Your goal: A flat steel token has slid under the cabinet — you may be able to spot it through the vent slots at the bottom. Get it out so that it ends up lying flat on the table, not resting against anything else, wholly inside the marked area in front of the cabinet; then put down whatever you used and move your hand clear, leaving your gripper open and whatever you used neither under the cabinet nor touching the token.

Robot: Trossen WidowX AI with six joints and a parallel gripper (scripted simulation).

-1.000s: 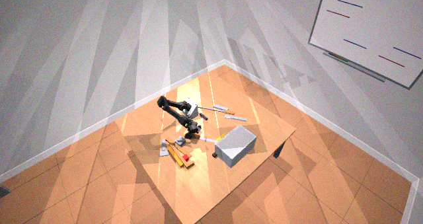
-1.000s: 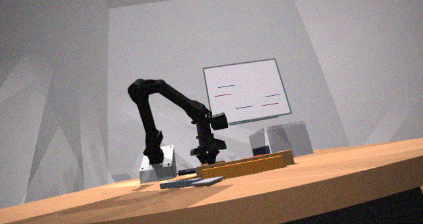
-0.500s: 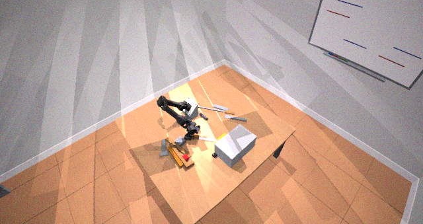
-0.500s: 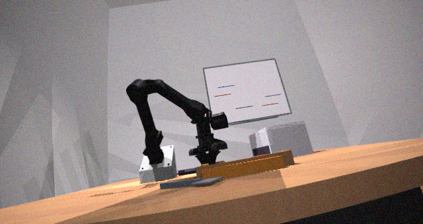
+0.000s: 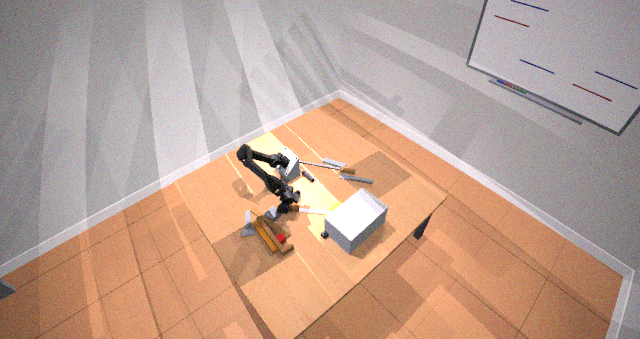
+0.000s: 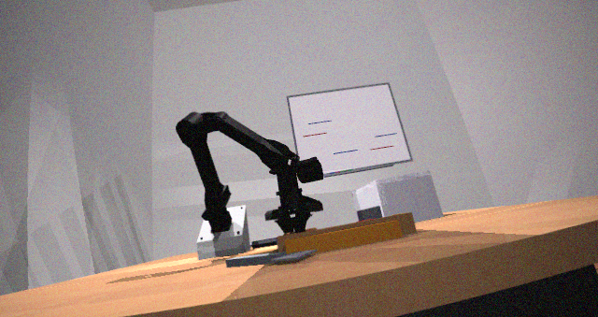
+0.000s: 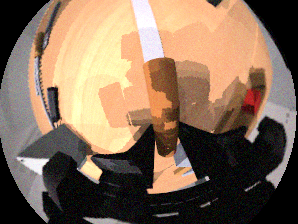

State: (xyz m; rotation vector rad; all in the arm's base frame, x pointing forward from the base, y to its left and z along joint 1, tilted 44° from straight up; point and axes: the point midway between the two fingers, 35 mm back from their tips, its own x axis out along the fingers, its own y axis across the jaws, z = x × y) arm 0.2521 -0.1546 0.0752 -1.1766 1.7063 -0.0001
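Now: gripper tip 9 cm to the left of the grey block, 1 cm below it and 1 cm past it. From my gripper tip the other things lie so: orange bar 21 cm to the right, 10 cm ahead, 1 cm above; then thin wooden stick 14 cm to the right, 3 cm ahead; then red block 17 cm ahead, 15 cm to the right, 1 cm above.
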